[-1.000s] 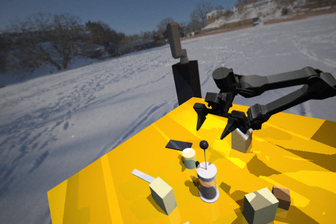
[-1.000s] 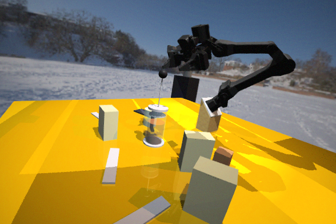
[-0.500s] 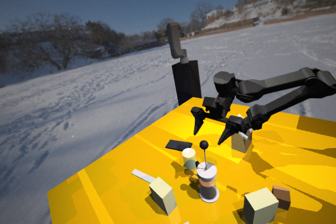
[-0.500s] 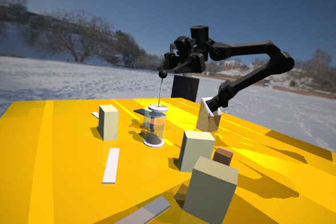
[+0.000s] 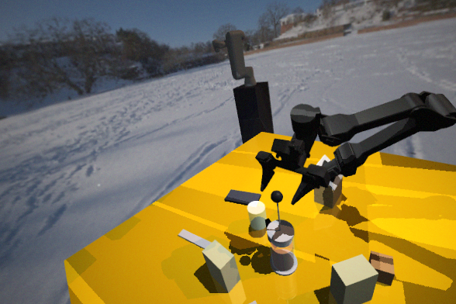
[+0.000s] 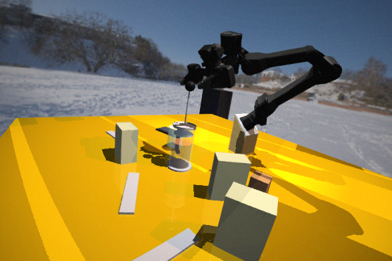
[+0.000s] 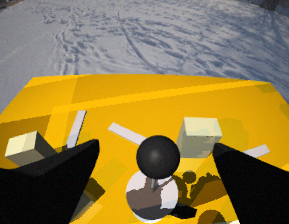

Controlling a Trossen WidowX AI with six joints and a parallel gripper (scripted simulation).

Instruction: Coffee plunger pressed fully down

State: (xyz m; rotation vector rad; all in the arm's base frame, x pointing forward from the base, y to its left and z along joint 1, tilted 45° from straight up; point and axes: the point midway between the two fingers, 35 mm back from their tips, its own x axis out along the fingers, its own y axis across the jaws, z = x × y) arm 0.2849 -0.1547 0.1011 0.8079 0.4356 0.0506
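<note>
Right now the glass coffee press is 1 cm behind my gripper tip, 1 cm to the right of it and 13 cm below it. The rest, counted from my gripper tip: brown box 10 cm behind, 23 cm to the left, 23 cm below.
</note>
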